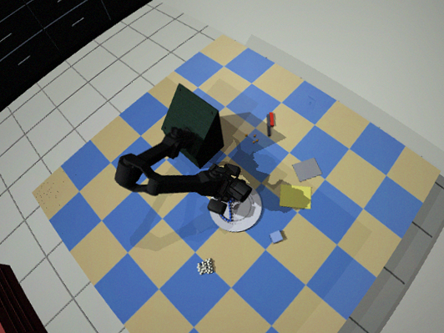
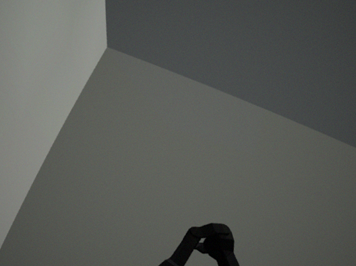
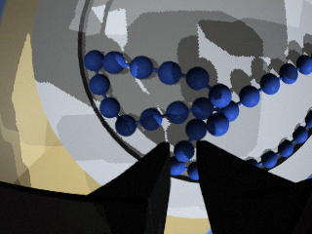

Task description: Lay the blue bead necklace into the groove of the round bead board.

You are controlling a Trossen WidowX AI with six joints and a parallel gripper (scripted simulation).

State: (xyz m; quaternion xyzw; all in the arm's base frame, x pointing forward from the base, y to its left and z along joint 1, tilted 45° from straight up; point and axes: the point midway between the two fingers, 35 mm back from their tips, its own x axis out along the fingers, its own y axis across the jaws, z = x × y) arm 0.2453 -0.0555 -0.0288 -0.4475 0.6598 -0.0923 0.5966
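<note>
My gripper tip is 50 mm short of the round white bead board and 10 mm above it. From my gripper tip the other things lie so: small blue cube 240 mm ahead, 40 mm to the left, 10 mm below; then grey square 320 mm to the left, 130 mm ahead, 10 mm below; then yellow pad 200 mm to the left, 180 mm ahead, 10 mm below.
</note>
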